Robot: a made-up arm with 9 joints. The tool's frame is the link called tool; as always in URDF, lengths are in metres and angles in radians. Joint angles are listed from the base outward. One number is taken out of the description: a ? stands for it. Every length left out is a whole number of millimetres.
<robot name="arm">
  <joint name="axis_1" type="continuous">
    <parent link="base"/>
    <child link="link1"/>
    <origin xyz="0 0 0.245" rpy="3.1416 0 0"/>
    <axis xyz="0 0 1"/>
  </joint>
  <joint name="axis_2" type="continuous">
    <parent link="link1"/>
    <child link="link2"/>
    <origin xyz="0.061 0.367 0" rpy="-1.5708 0 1.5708"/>
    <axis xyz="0 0 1"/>
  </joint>
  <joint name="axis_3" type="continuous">
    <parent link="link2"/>
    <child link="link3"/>
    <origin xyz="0.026 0.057 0" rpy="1.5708 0 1.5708"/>
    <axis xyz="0 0 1"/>
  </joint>
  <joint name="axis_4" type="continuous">
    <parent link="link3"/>
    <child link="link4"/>
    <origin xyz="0.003 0.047 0" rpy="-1.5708 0 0"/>
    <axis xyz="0 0 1"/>
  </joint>
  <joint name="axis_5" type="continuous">
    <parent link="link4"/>
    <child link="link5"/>
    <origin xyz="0.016 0.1 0" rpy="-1.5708 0 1.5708"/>
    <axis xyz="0 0 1"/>
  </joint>
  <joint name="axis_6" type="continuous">
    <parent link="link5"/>
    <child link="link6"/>
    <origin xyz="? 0.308 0" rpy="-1.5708 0 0"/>
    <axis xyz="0 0 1"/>
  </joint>
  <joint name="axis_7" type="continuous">
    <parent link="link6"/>
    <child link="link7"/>
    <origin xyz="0.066 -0.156 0" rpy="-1.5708 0 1.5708"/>
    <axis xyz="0 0 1"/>
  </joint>
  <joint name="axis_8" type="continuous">
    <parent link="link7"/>
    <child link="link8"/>
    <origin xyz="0.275 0.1 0" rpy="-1.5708 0 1.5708"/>
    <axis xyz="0 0 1"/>
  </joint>
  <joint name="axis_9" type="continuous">
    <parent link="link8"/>
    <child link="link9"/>
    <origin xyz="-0.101 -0.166 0" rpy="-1.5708 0 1.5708"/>
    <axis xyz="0 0 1"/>
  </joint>
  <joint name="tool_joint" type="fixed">
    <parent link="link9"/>
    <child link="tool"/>
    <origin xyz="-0.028 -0.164 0" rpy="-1.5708 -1.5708 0"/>
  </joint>
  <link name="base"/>
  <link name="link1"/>
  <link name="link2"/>
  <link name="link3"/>
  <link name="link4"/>
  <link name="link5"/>
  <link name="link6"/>
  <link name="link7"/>
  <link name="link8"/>
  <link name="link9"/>
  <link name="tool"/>
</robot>
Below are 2 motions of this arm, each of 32 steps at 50 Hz.
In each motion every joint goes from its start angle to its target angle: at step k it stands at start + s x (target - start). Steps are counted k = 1, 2, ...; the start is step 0. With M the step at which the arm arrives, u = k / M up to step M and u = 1 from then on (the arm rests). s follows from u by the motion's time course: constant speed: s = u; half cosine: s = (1 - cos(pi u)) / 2; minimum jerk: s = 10 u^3 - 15 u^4 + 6 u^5.
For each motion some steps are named. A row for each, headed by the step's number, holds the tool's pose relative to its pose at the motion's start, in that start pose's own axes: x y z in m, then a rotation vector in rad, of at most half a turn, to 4 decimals.
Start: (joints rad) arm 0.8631 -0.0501 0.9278 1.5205 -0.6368 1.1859 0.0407 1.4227 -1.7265
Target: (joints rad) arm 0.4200 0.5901 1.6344 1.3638 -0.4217 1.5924 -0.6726 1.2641 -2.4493
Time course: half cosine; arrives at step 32
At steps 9, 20, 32:
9: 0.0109 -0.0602 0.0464 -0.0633 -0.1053 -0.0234
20: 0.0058 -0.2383 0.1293 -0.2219 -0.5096 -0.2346
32: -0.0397 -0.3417 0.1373 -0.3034 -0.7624 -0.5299

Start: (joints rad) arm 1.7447 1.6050 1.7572 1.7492 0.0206 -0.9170 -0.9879 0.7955 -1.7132
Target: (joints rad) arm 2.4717 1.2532 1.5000 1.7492 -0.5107 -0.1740 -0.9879 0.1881 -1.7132
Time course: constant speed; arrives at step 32
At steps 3, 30, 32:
3: -0.0008 -0.0057 0.0142 0.0340 -0.1518 -0.1333
30: -0.3188 0.0124 0.2911 -0.4587 -1.4866 -1.2701
32: -0.3573 0.0443 0.3135 -0.5601 -1.5687 -1.3323

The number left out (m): -0.061
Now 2 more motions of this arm.
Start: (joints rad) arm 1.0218 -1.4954 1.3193 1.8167 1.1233 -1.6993 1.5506 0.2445 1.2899
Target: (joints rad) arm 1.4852 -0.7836 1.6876 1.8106 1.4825 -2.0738 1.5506 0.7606 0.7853
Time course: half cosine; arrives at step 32
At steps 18, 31, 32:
18: -0.0672 0.0589 0.0459 -0.6301 0.0342 -0.8070
31: -0.0654 0.1368 0.0516 -1.0335 0.1452 -1.3450
32: -0.0653 0.1373 0.0515 -1.0358 0.1460 -1.3483

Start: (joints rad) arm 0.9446 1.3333 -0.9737 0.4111 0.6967 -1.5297 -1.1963 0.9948 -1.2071
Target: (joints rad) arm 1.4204 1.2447 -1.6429 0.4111 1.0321 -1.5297 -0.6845 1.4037 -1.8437
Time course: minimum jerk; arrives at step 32
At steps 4, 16, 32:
4: -0.0111 -0.0003 0.0013 -0.0110 0.0023 -0.0213
16: -0.3300 0.0956 0.0189 -0.2676 0.1384 -0.6445
32: -0.5306 0.3584 -0.0149 -0.3381 0.3816 -1.2229

